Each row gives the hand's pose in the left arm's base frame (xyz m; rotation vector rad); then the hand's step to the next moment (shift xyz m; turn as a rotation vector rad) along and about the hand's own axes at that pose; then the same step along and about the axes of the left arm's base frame.
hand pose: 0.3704 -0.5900 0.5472 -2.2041 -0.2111 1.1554
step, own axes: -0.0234 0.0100 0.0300 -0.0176 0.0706 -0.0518
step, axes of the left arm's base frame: -0.0391 -0.0037 -0.0024 0.0200 -0.0866 -0.0089
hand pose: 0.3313 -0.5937 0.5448 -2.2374 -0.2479 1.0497
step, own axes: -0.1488 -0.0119 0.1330 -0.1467 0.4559 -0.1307
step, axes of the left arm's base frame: -0.1962 0.0100 0.0372 -0.0444 -0.4763 -0.1328
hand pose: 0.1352 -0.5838 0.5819 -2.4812 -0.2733 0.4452
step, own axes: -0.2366 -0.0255 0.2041 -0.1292 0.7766 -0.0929
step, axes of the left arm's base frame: -0.2971 0.0580 -0.0817 -0.0129 -0.7082 -0.3560
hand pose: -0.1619 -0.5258 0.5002 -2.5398 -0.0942 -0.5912
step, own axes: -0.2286 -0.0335 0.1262 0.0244 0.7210 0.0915
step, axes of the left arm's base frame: -0.1627 0.1044 -0.1787 0.1880 -0.5742 -0.4048
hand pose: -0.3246 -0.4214 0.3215 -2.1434 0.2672 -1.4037
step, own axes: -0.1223 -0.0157 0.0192 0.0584 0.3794 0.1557
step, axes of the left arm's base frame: -0.0379 0.0747 -0.0925 0.2145 -0.2859 -0.2093
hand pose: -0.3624 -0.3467 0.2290 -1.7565 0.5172 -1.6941
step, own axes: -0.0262 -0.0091 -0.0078 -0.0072 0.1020 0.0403
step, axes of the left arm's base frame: -0.0115 0.0228 -0.0133 0.0540 -0.0618 -0.0731
